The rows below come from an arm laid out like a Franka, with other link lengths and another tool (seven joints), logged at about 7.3 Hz.
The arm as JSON. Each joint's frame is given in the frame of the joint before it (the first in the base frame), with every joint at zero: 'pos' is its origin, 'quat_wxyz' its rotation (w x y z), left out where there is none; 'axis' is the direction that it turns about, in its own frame. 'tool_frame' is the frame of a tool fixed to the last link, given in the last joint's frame.
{
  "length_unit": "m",
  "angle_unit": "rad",
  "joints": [
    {
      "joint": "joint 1",
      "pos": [
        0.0,
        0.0,
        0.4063
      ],
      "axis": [
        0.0,
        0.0,
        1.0
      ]
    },
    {
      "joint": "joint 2",
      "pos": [
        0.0,
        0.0,
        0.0
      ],
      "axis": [
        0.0,
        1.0,
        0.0
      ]
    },
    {
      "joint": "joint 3",
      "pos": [
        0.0,
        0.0,
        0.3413
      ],
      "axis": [
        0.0,
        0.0,
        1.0
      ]
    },
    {
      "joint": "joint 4",
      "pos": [
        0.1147,
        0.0,
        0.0
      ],
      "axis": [
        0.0,
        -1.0,
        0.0
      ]
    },
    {
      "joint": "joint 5",
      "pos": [
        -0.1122,
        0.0,
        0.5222
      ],
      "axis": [
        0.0,
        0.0,
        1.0
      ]
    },
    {
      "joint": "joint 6",
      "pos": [
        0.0,
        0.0,
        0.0
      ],
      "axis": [
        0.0,
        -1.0,
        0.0
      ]
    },
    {
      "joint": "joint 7",
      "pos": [
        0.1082,
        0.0,
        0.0
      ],
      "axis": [
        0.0,
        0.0,
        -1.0
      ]
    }
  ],
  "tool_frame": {
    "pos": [
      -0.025,
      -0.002,
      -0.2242
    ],
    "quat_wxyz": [
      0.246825,
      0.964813,
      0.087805,
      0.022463
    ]
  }
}
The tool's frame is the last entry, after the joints.
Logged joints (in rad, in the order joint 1, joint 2, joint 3, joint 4, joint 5, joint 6, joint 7), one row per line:
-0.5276, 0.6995, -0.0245, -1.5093, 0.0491, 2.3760, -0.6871
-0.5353, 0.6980, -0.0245, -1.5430, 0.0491, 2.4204, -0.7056
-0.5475, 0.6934, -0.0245, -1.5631, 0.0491, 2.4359, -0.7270
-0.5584, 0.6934, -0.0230, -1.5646, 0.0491, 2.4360, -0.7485
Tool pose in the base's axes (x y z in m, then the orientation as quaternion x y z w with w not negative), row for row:
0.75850, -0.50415, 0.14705, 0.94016, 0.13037, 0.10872, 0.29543
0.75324, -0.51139, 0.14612, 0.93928, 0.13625, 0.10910, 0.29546
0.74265, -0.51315, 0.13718, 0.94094, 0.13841, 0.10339, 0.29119
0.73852, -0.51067, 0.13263, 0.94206, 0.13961, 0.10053, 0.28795
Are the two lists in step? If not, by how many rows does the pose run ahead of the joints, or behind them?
The pose runs 2 rows ahead of the joints: the pose in row i belongs to the joints in row i + 2.
